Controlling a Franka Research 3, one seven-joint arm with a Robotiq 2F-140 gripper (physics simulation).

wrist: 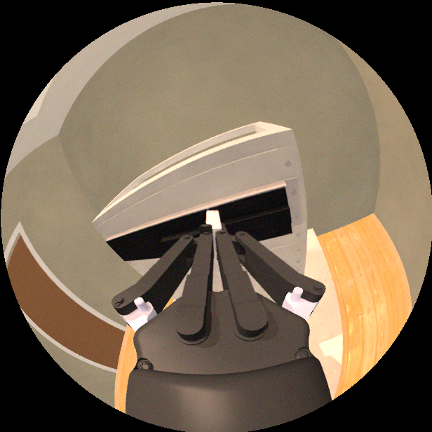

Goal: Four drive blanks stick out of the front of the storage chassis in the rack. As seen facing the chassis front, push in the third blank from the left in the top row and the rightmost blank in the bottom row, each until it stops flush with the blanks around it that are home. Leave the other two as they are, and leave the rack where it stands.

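The storage chassis [260, 199] shows as a black front band across the light grey rack [225, 172], tilted in the wrist view. Its single blanks are too dark to tell apart, and a thin ledge runs along the band to the right of the fingertips. My gripper [212, 219] is shut and empty, its pale fingertips together in front of the middle of the black front. Whether the tips touch a blank cannot be told. The gripper's fingers hide part of the chassis's lower edge.
The rack's right post [298, 200] with its holes stands right of the chassis. A wooden surface [370, 280] lies at the right, beside a pale surface [322, 270]. A brown panel with a light border [60, 310] is at the lower left. A greenish-grey wall [215, 75] is behind the rack.
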